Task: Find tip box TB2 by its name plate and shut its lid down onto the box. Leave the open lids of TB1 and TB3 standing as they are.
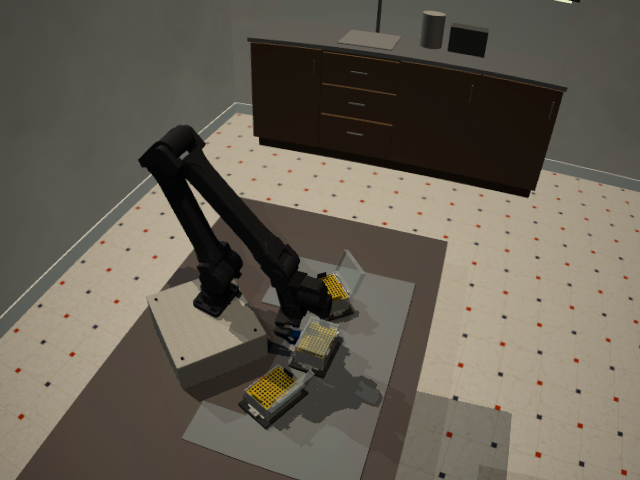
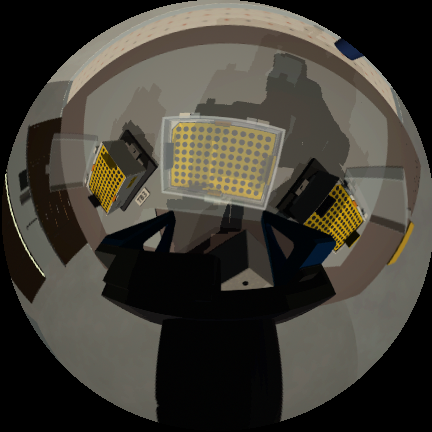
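Seen in the pictures: gripper, between the fingertips: [image 1: 298,329] [image 2: 217,215]; arm's base, origin of its link: [image 1: 216,297].
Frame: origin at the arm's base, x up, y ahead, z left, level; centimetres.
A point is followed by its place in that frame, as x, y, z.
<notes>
The middle tip box [image 1: 309,358] @[-7.3, 30.8, -1.8], between the other two, has its clear lid [image 1: 318,333] @[-4.0, 30.2, 4.8] [image 2: 225,157] @[-4.0, 30.7, 3.2] over its yellow tip rack; whether the lid sits fully down is hard to tell. Its name plate is not readable. The box with plate TB3 [image 2: 142,196] @[-11.5, 20.1, 19.1] is the back one [image 1: 336,291] @[-6.0, 26.9, 24.4] [image 2: 107,179] @[-6.0, 24.9, 22.8]; its clear lid [image 1: 353,271] @[-0.6, 30.0, 29.6] [image 2: 75,161] @[-3.0, 28.7, 29.6] stands open. The front box [image 1: 270,388] @[-6.0, 26.9, -16.3] [image 2: 337,215] @[-6.0, 28.1, -14.6], plate not readable, also has its lid [image 1: 295,391] @[0.7, 35.1, -18.3] [image 2: 380,195] @[-2.0, 34.1, -17.3] open. My gripper [image 1: 290,342] [image 2: 217,215] @[-3.0, 25.0, 2.6] is open and empty, at the middle box's base-facing side.
The boxes stand on a grey mat [image 1: 330,454] @[-11.7, 47.5, -23.7] [image 2: 240,65] @[-11.7, 46.2, 4.6]. The pale base block [image 1: 206,330] @[-1.4, 3.9, -10.8] [image 2: 247,277] @[-2.4, 16.3, -3.6] of the arm is close behind the gripper. A brown cabinet [image 1: 356,113] stands far back.
</notes>
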